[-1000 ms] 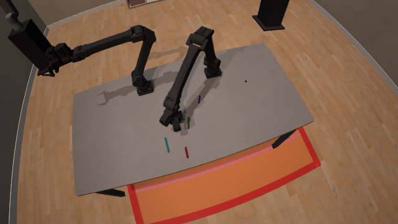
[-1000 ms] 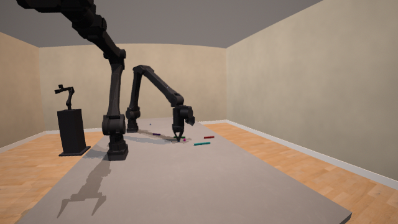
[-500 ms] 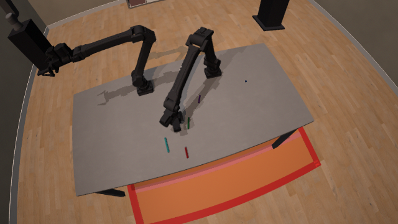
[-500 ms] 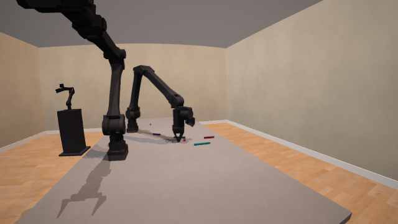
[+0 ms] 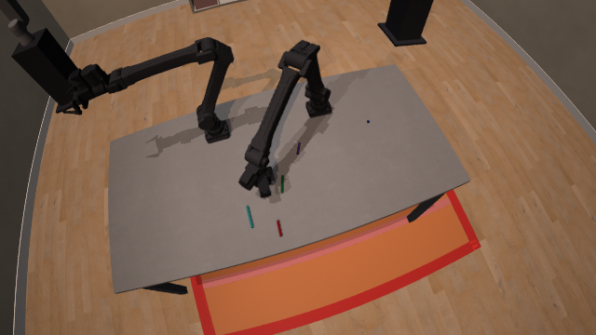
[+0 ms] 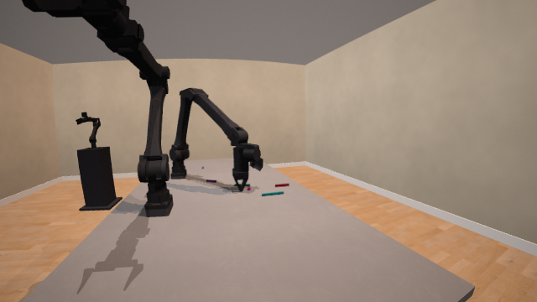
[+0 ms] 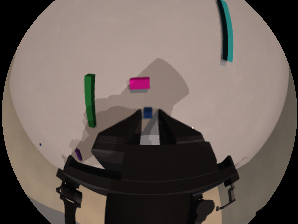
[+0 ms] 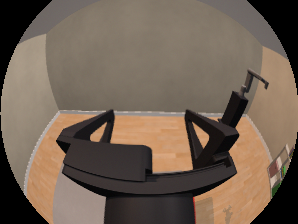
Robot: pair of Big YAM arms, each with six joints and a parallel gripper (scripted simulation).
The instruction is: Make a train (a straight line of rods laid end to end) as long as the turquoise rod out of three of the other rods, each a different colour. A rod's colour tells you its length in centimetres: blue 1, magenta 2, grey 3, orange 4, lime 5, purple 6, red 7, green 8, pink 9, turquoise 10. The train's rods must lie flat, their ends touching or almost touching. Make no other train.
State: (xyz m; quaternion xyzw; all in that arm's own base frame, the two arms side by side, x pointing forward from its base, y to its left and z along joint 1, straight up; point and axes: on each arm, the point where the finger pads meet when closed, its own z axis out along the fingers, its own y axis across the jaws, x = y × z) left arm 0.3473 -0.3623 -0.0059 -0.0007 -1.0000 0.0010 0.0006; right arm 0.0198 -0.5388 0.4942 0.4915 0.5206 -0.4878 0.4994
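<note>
My left hand is 40 mm short of the magenta rod, 10 mm to the right of it and 10 mm above it. Round my left hand: turquoise rod: 130 mm ahead, 90 mm to the right, 10 mm below; then red rod: 210 mm ahead, 20 mm to the left, 10 mm below; then green rod: 20 mm ahead, 80 mm to the left, 10 mm below.
</note>
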